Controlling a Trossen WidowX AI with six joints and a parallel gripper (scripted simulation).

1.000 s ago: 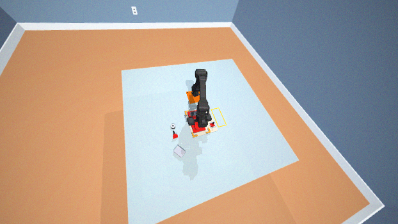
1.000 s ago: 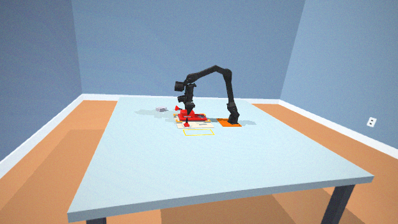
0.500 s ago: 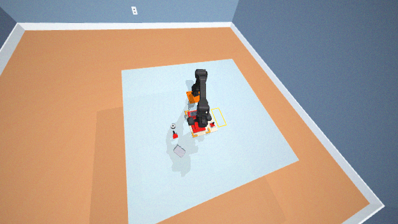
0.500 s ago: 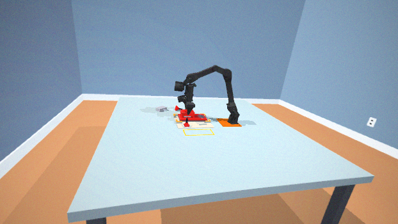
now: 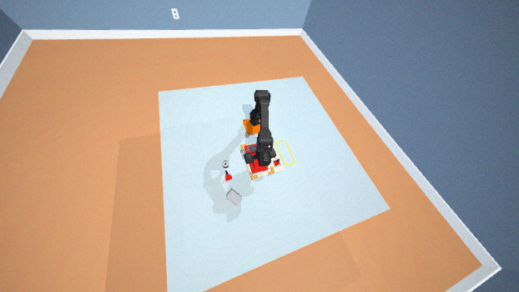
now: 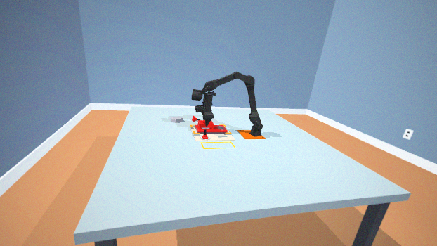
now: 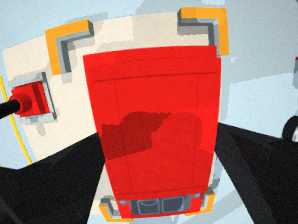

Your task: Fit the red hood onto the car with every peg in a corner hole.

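The grey engine block lies 2 cm below my gripper tip and 1 cm to the left of it. Also, from my gripper tip: small wheel: 19 cm to the right, 9 cm behind, 4 cm below; red hood: 1 cm above.
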